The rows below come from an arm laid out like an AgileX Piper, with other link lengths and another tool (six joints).
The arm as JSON. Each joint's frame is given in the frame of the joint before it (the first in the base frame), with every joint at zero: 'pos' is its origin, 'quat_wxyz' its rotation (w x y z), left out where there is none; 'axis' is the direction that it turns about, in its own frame. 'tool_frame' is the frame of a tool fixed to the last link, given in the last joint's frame.
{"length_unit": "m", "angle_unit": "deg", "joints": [
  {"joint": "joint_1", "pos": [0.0, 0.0, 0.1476], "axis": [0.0, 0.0, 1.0]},
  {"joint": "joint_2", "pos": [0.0, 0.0, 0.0], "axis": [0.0, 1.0, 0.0]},
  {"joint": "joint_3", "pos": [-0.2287, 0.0, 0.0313], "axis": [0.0, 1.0, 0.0]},
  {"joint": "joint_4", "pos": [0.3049, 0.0, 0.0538], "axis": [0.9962, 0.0, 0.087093]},
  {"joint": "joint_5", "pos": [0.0, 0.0, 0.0], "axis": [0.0, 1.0, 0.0]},
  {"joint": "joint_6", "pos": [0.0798, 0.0, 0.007], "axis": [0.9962, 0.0, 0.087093]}
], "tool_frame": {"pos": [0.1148, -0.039, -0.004], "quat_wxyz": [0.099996, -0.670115, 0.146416, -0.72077]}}
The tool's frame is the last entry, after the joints.
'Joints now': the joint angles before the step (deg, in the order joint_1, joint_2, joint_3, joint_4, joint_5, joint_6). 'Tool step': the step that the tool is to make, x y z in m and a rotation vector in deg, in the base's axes. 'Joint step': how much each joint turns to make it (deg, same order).
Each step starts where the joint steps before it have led.
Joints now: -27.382 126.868 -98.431 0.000 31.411 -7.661
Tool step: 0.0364 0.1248 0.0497 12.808 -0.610 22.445
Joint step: 6.891 -6.087 -2.214 25.017 16.901 -24.119
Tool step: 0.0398 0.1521 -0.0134 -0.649 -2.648 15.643
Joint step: 16.661 2.277 0.015 1.454 -4.945 -1.781
